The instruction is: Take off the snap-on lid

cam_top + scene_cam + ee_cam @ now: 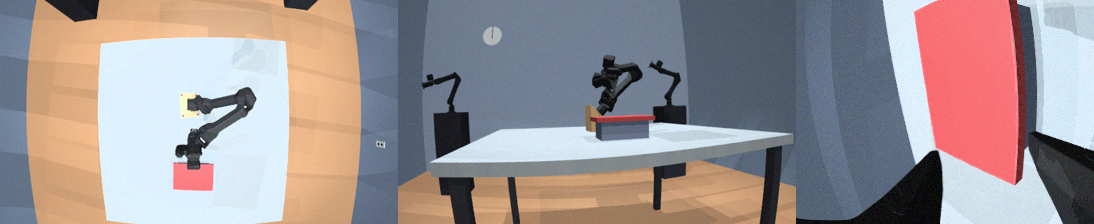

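Now: the lid 13 cm ahead of my gripper tip and 11 cm below it. From my gripper tip the other things lie so: grey-blue storage box: 15 cm below, 13 cm ahead.
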